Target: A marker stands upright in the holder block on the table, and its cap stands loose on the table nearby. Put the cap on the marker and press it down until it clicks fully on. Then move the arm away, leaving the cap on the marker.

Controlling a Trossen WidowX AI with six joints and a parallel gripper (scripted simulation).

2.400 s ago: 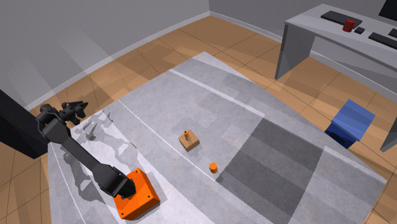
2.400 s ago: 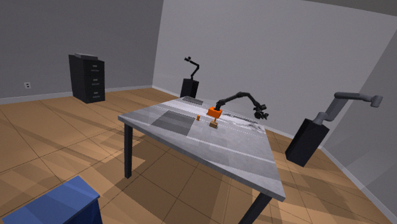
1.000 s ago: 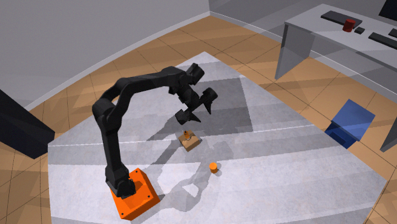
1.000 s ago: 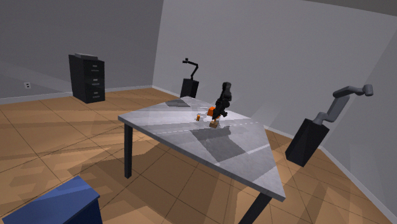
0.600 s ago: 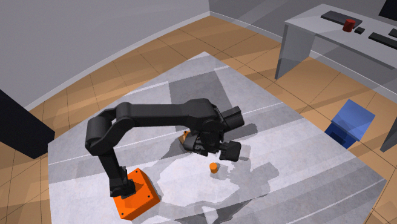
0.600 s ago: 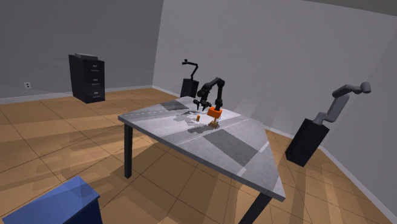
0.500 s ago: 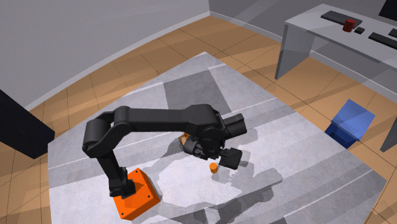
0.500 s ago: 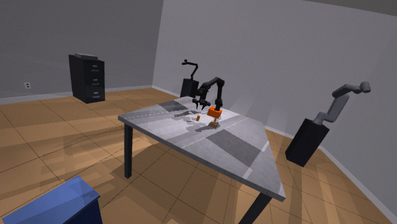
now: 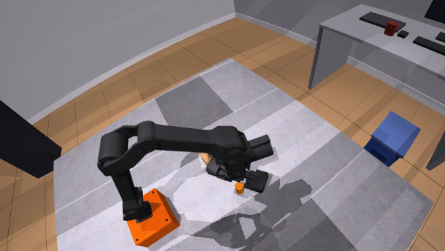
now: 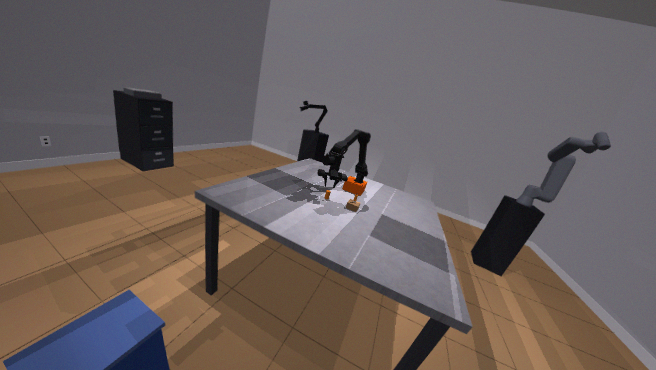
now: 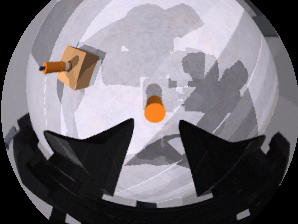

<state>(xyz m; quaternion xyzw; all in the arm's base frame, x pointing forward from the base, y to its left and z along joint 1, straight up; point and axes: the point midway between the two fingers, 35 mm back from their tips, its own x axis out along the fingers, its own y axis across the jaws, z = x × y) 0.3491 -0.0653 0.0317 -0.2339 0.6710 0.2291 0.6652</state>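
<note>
My gripper tip is now 50 mm above the orange cap. Also, from my gripper tip: holder block: 30 mm behind, 180 mm to the left, 60 mm below.
</note>
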